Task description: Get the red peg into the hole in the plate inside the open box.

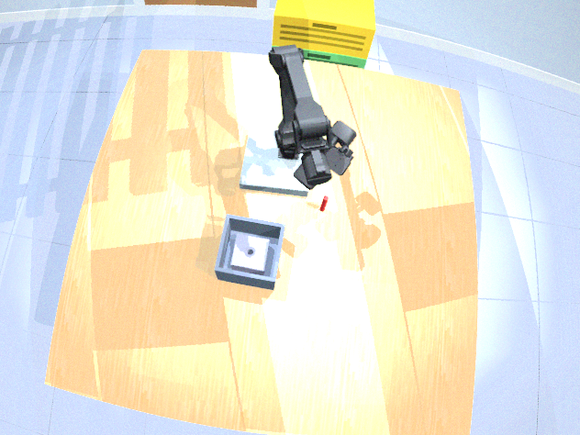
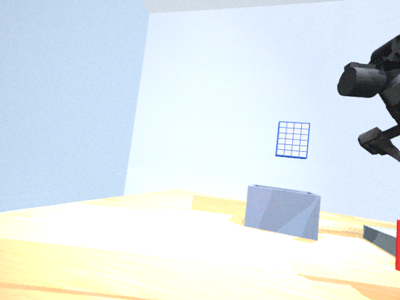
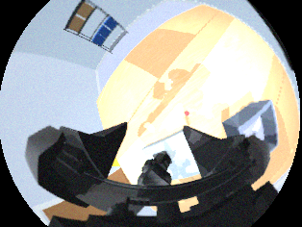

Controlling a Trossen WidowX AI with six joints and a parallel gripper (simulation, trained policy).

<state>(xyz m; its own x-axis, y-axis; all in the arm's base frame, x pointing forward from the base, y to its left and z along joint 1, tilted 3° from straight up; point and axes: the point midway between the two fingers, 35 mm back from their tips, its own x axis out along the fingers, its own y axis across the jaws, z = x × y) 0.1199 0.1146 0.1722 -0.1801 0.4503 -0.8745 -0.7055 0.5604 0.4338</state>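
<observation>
Now: gripper tip 50 mm short of the red peg, 10 mm to the left of it and 140 mm above it. Also, from my gripper tip: blue-grey box: 220 mm ahead, 200 mm to the right, 160 mm below.
</observation>
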